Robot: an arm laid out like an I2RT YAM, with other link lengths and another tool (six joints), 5 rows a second.
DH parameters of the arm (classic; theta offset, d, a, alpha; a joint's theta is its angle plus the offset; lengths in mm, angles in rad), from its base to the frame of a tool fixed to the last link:
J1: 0 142.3 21.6 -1.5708
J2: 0 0 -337.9 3.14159
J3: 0.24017 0 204.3 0
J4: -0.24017 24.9 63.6 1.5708
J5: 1.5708 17.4 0 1.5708
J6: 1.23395 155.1 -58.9 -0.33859
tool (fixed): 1.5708 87.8 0 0
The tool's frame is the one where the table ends.
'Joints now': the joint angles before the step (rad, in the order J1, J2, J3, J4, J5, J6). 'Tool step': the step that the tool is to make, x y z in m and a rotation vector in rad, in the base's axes. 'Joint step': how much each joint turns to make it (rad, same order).
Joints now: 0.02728 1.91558 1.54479 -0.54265 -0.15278 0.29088
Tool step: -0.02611 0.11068 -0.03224 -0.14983 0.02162 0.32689
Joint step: 0.20942 0.05340 0.01828 -0.02935 0.04883 -0.18197
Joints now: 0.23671 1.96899 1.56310 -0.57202 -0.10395 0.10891
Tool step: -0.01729 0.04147 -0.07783 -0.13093 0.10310 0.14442
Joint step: 0.10032 0.13694 0.00001 -0.00537 0.06141 -0.08660
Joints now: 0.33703 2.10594 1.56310 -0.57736 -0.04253 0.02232
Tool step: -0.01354 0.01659 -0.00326 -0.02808 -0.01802 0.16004
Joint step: 0.00955 0.00609 0.00000 0.00457 -0.03625 -0.14992
